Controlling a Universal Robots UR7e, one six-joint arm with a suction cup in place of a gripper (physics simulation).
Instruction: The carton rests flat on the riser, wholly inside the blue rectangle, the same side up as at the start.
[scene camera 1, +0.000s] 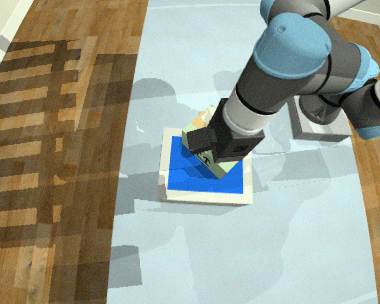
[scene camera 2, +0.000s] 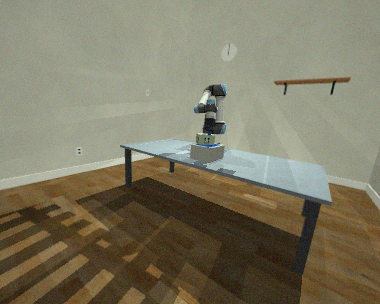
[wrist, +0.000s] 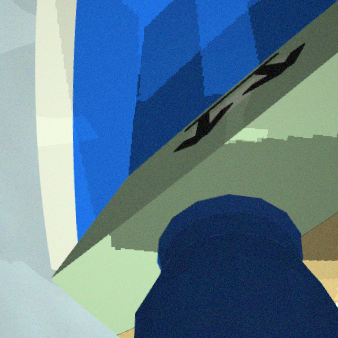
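Observation:
A carton (scene camera 1: 220, 170) still rests on a riser (scene camera 1: 183, 179). The wrist view shows the carton (wrist: 263, 137) as well, along with the riser (wrist: 110, 90). Stuck to the carton is the suction cup (wrist: 231, 258).

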